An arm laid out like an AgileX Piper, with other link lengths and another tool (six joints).
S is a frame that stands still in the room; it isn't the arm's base.
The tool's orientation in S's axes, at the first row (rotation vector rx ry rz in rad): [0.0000, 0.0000, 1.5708]
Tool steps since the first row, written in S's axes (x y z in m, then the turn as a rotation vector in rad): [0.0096, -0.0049, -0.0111, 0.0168, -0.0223, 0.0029]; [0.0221, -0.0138, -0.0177, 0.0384, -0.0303, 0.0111]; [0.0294, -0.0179, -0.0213, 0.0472, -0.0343, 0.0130]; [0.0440, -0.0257, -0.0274, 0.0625, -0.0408, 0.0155]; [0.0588, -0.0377, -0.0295, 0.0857, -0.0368, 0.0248]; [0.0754, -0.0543, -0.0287, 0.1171, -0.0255, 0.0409]
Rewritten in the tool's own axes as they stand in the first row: [-0.0049, -0.0096, -0.0111, -0.0223, -0.0168, 0.0029]; [-0.0138, -0.0221, -0.0177, -0.0303, -0.0384, 0.0111]; [-0.0179, -0.0294, -0.0213, -0.0343, -0.0472, 0.0130]; [-0.0257, -0.0440, -0.0274, -0.0408, -0.0625, 0.0155]; [-0.0377, -0.0588, -0.0295, -0.0368, -0.0857, 0.0248]; [-0.0543, -0.0754, -0.0287, -0.0255, -0.1171, 0.0409]
